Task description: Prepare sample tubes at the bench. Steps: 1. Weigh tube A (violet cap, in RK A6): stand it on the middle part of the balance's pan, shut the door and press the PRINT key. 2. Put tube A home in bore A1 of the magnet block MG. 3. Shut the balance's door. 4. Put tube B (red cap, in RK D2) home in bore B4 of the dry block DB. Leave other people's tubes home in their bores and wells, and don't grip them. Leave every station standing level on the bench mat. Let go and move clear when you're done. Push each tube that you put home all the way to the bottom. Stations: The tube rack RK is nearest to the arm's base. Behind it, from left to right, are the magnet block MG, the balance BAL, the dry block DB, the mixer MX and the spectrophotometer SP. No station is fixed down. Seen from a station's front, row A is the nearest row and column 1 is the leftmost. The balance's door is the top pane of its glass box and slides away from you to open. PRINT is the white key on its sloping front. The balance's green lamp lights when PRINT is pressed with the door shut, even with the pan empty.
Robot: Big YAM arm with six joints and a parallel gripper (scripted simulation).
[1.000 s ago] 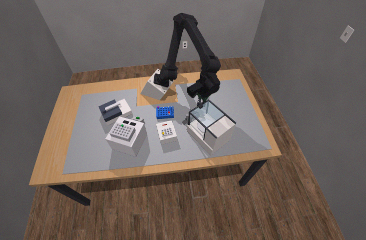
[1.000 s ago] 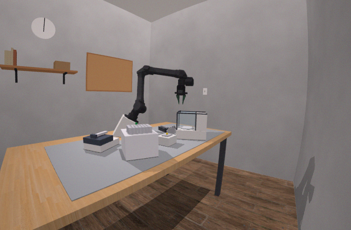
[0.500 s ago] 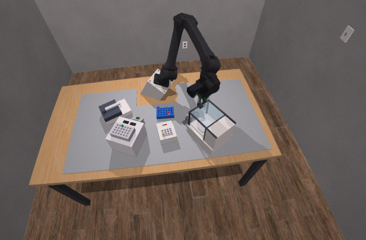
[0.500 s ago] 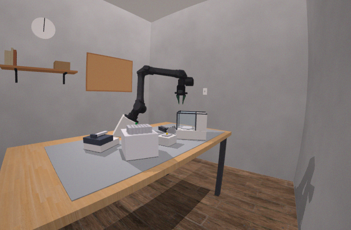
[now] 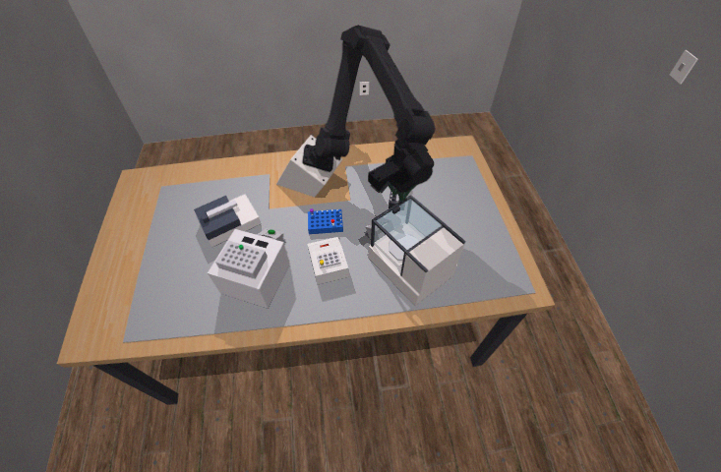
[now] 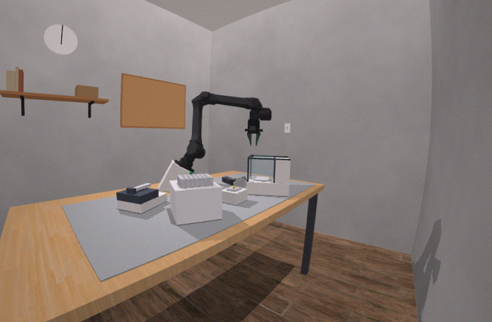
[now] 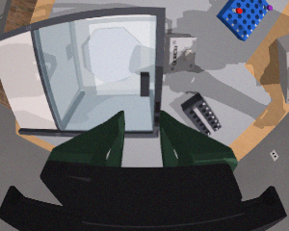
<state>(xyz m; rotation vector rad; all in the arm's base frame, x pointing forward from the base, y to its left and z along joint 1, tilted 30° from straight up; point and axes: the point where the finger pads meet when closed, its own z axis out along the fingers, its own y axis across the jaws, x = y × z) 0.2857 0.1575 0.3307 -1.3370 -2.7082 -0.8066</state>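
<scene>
Right now the balance door is 70 mm below my hand, 20 mm to the left of it and 20 mm ahead of it. From my hand the other things lie so: yellow-capped tube: 240 mm to the right, 220 mm below, 120 mm ahead; then dry block: 250 mm below, 230 mm to the right, 70 mm ahead; then magnet block: 260 mm below, 250 mm behind, 30 mm to the left.
</scene>
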